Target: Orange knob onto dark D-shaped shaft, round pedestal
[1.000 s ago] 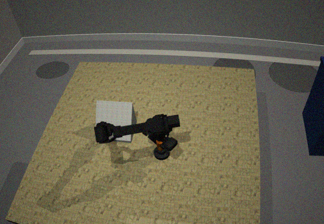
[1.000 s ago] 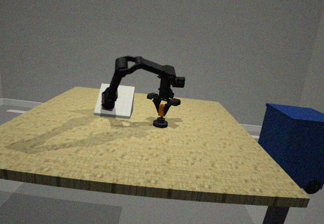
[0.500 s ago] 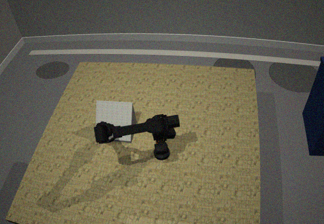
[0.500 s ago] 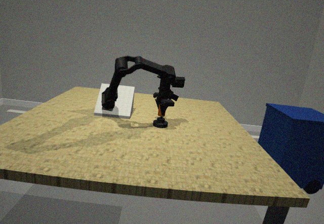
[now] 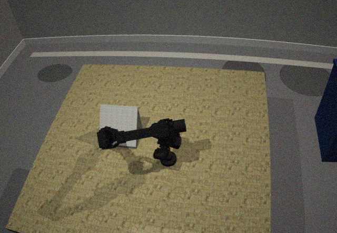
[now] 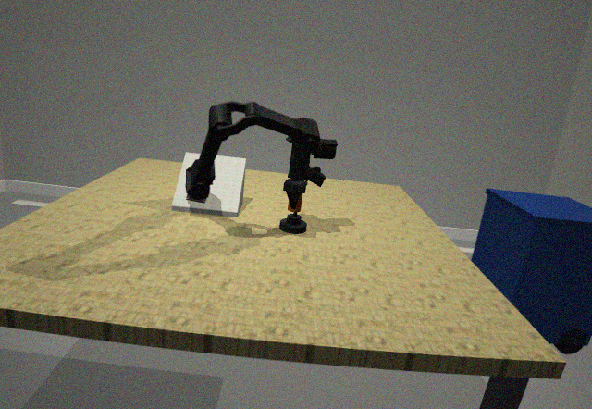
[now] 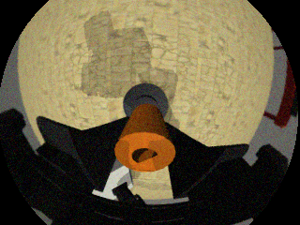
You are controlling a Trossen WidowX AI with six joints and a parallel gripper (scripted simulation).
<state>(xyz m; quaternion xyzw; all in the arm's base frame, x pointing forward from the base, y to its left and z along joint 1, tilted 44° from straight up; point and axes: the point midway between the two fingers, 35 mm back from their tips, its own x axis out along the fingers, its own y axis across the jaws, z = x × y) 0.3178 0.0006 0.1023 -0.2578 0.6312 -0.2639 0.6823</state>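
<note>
My gripper tip is now 2 cm below the orange knob. The rest, counted from my gripper tip: round pedestal: 4 cm below.
</note>
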